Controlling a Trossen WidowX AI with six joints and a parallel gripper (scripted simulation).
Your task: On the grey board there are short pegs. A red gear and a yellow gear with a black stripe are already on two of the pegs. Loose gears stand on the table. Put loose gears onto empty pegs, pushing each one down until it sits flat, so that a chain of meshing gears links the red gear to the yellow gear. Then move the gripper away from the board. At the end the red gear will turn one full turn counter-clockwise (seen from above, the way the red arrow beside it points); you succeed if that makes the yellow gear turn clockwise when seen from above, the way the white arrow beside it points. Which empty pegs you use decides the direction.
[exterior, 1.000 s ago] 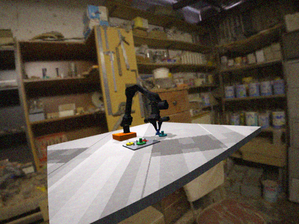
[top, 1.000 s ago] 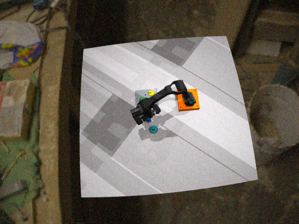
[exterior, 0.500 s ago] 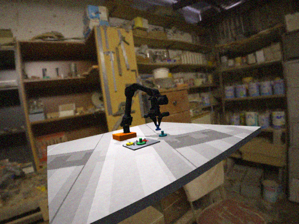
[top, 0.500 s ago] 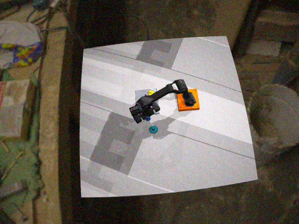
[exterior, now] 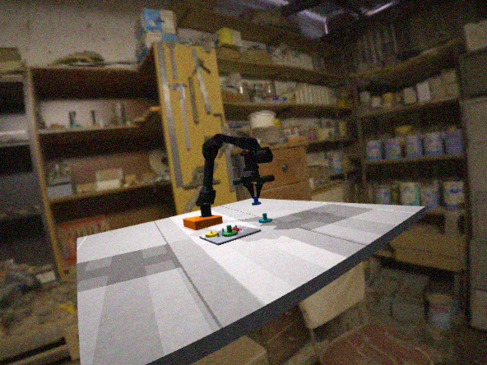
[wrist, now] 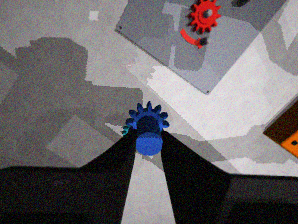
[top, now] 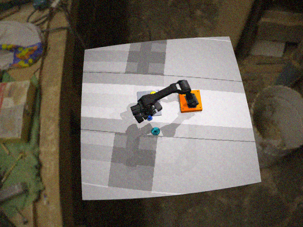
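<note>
My gripper tip is 3 cm past the yellow gear, 23 cm to the left of it and 11 cm above it. Also, from my gripper tip: teal gear 3 cm behind, 6 cm to the left, 11 cm below; then red gear 13 cm to the right, 11 cm below; then blue gear 1 cm below.
</note>
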